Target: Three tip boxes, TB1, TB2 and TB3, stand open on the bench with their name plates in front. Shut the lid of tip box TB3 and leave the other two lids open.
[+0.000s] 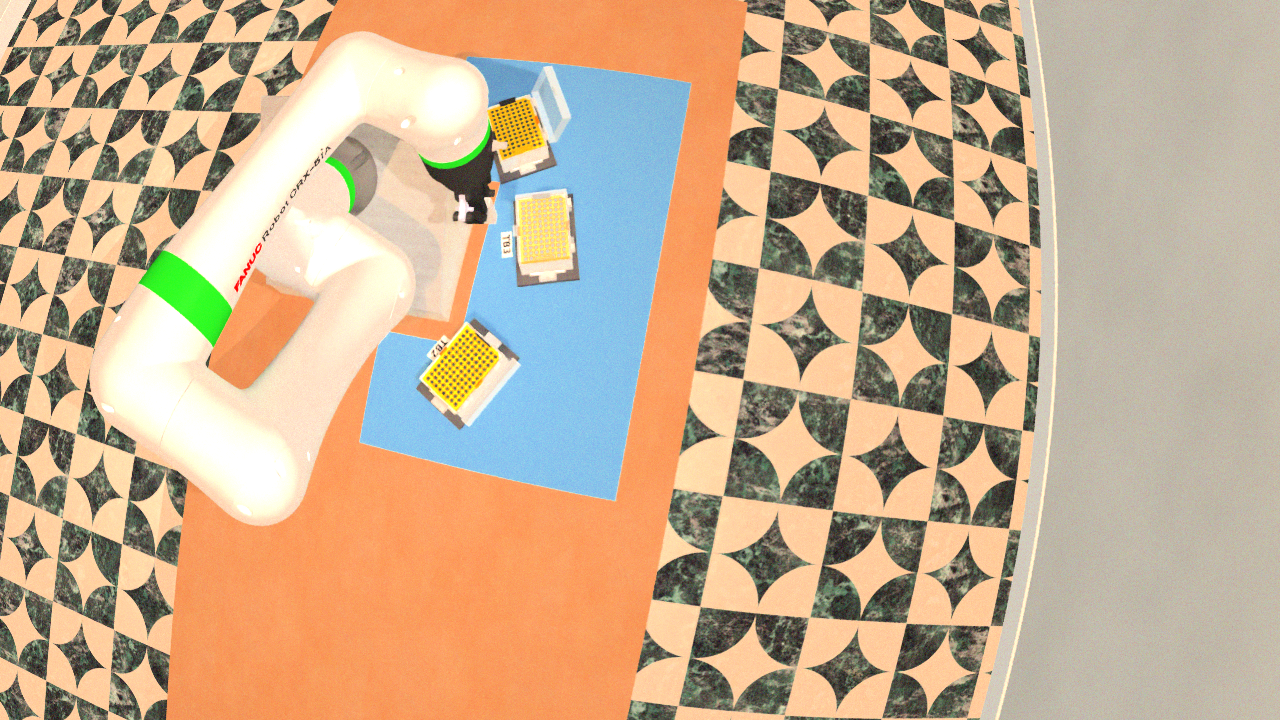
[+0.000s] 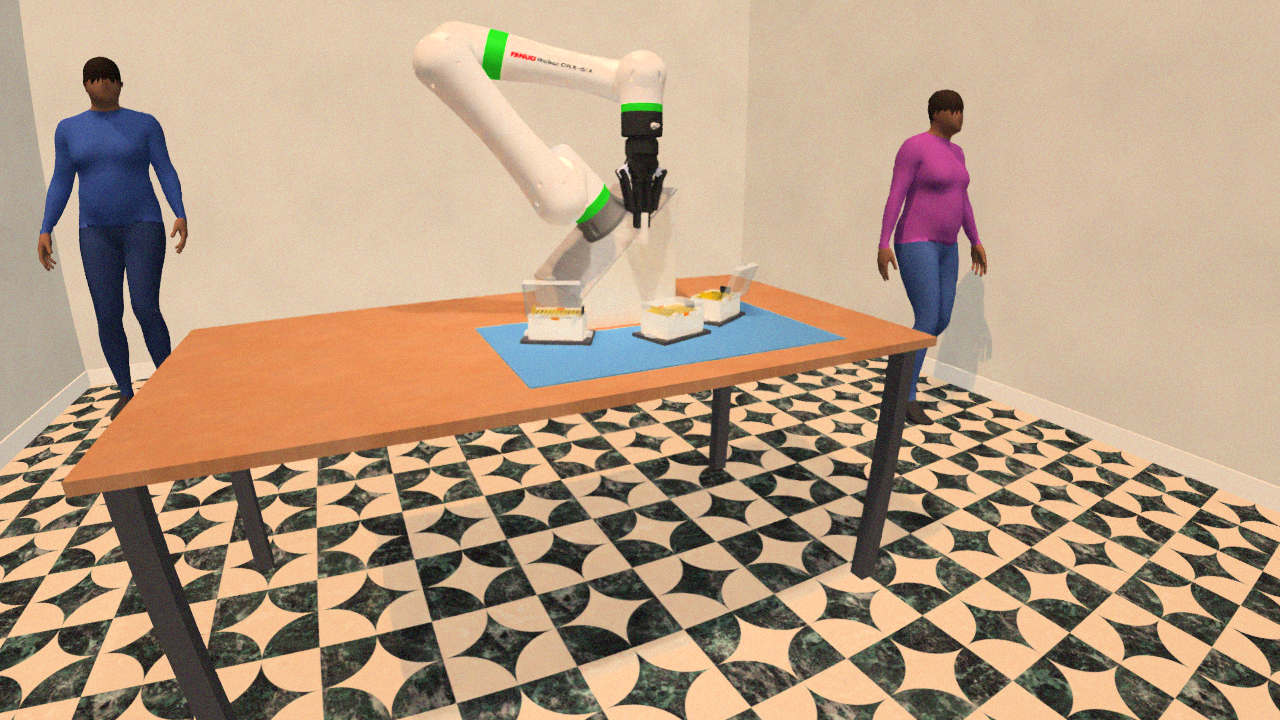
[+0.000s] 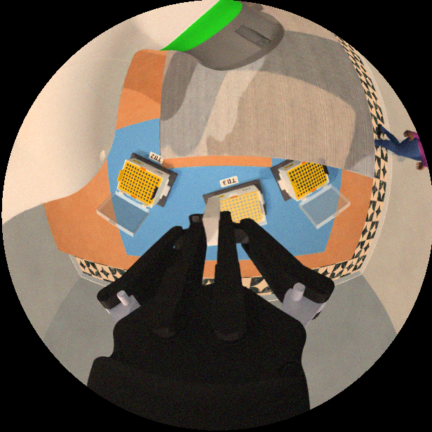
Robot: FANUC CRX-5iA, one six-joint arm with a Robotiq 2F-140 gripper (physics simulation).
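Where they show: gripper, fingertip midpoint: point(image 1: 487, 219) point(image 2: 641, 243); arm's base, origin of the base link: point(image 1: 338, 176) point(image 2: 607, 221).
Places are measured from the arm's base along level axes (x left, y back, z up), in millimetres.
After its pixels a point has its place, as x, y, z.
Tip box TB3 point(image 1: 544, 230) @[24, -336, -156] point(image 2: 671, 322) @[1, -387, -188] point(image 3: 243, 205) is the middle box. Its clear lid lies flat over the yellow tip rack, which looks paler through it. Its name plate point(image 1: 505, 243) @[12, -264, -232] point(image 3: 229, 181) faces the robot base. Tip box TB2 point(image 1: 459, 367) point(image 2: 556, 324) @[-235, -301, -190] point(image 3: 142, 185) has its clear lid point(image 2: 550, 295) @[-256, -333, -118] point(image 3: 123, 212) standing open. The third box, TB1 point(image 1: 517, 129) point(image 2: 718, 307) @[182, -287, -190] point(image 3: 306, 180), has its lid point(image 1: 553, 105) @[250, -285, -135] point(image 2: 742, 278) @[239, -302, -118] point(image 3: 325, 206) open; its plate is hidden. My gripper point(image 1: 476, 213) @[-19, -268, -27] point(image 2: 641, 222) @[-19, -268, -27] point(image 3: 214, 207) is shut and empty, well above the bench, on the base side of TB3.
The boxes stand on a blue mat point(image 1: 572, 402) @[-221, -443, -234] point(image 2: 554, 367) @[-286, -455, -234] point(image 3: 185, 200) on the orange bench point(image 1: 402, 582) @[-600, -226, -237] point(image 2: 313, 385) @[-748, -377, -237]. The robot's pale base block stands behind them. A person in blue point(image 2: 107, 170) and one in magenta point(image 2: 935, 188) stand beyond the bench.
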